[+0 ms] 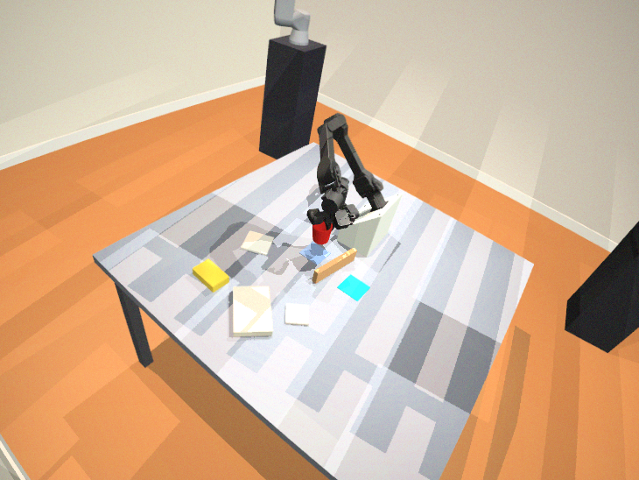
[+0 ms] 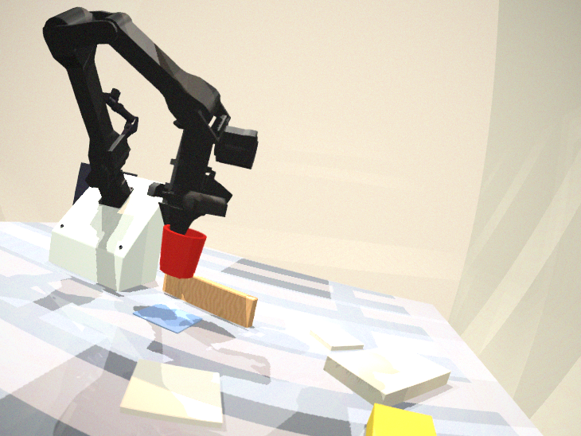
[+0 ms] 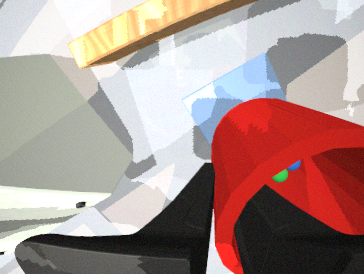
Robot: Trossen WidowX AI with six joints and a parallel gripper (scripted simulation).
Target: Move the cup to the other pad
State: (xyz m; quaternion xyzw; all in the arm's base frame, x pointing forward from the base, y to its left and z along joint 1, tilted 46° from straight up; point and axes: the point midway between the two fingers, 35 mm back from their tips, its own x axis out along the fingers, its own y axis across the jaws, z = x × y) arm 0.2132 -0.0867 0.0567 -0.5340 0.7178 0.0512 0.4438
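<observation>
The green marble is 20 mm ahead of my gripper tip, 40 mm to the right of it and 20 mm below it. From my gripper tip the other things lie so: blue marble: 30 mm ahead, 30 mm to the right, 20 mm below; then light blue pad: 20 mm ahead, 30 mm to the right, 120 mm below; then red cup: 20 mm ahead, 20 mm to the right.
</observation>
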